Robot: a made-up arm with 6 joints.
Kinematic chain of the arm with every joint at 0, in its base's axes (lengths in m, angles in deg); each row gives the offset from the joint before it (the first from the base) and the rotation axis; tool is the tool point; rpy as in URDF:
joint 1: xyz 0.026 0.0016 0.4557 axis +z
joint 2: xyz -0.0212 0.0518 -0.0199 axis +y
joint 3: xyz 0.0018 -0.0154 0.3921 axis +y
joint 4: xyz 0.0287 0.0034 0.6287 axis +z
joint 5: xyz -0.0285 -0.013 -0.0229 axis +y
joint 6: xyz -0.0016 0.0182 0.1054 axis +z
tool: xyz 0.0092 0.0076 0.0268 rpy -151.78 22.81 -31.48
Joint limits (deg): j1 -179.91..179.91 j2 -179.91..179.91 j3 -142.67..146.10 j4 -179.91..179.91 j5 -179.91..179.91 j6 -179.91..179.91
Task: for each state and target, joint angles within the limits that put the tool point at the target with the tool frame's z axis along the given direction. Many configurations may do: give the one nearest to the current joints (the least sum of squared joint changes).
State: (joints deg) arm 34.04 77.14 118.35 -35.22 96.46 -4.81
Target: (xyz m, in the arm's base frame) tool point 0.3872 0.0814 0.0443 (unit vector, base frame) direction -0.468 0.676 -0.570
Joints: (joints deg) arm 18.08 67.27 102.55 -71.61 118.41 10.64
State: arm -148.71 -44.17 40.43 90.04 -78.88 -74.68
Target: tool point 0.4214 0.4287 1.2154 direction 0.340 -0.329 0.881
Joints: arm -141.97 -42.23 16.56 57.22 -109.65 -96.11
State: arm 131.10 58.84 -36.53 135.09 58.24 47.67
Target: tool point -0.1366 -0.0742 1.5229 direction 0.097 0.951 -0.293
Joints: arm 176.49 13.38 -6.42 103.65 38.86 62.61
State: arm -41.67 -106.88 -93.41 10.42 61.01 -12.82
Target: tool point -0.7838 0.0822 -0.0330 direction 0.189 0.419 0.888
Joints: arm -2.38 -70.27 -76.93 -19.68 6.93 -32.35
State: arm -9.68 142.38 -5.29 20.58 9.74 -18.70
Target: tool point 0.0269 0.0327 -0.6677 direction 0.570 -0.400 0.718
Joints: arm -39.17 162.44 26.09 64.68 -0.20 16.31
